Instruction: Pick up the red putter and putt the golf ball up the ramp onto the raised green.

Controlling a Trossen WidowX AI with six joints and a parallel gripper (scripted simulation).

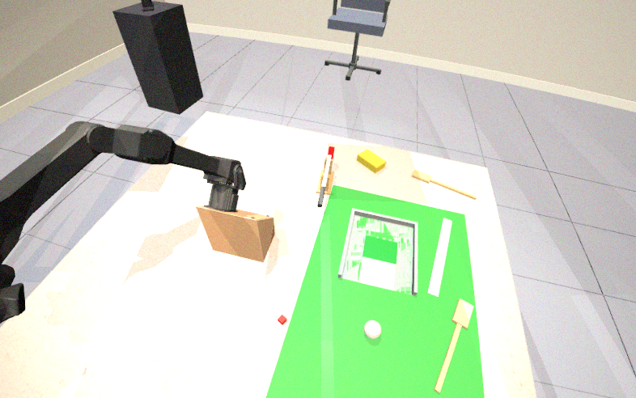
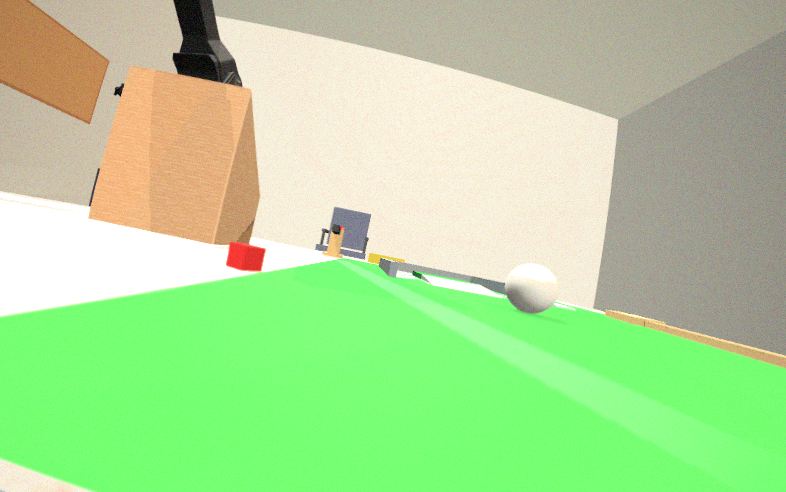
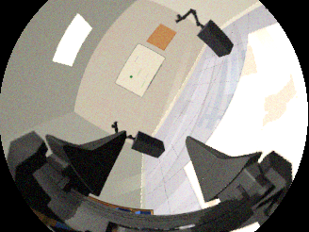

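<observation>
My gripper tip is 37 cm short of the red putter, 76 cm to the right of it and 35 cm above it. From my gripper tip the other things lie so: white strip 80 cm ahead, 62 cm to the left, 41 cm below; then white golf ball 65 cm ahead, 31 cm to the left, 39 cm below; then green mat 67 cm ahead, 43 cm to the left, 41 cm below.
</observation>
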